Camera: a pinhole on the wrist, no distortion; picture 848 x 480 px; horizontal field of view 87.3 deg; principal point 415.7 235.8 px. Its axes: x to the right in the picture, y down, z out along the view. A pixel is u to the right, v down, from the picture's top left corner.
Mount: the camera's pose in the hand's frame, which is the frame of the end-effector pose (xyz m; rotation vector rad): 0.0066 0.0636 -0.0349 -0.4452 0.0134 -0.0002
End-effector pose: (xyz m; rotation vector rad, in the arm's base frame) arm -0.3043 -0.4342 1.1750 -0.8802 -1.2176 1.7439
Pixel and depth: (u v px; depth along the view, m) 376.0 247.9 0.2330
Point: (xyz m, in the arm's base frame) -0.4897 -0.5447 1.0643
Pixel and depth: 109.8 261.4 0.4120
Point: -0.5386 -0.8587 1.0440
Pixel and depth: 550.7 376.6 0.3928
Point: -0.6697 -0.4872 0.9114
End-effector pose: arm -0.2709 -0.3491 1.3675 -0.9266 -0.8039 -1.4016
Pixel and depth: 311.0 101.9 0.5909
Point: -0.0778 0.2147 1.5015
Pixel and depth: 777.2 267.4 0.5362
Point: 0.0990 -0.1825 1.9394
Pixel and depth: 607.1 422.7 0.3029
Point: 0.0537 -0.2636 1.5557
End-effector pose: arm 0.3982 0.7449 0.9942 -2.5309 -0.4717 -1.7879
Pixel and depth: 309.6 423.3 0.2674
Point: 0.5971 0.4921 0.9355
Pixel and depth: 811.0 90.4 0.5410
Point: 1.0637 0.8269 1.2906
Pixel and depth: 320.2 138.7 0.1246
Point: 0.4980 0.6678 0.9613
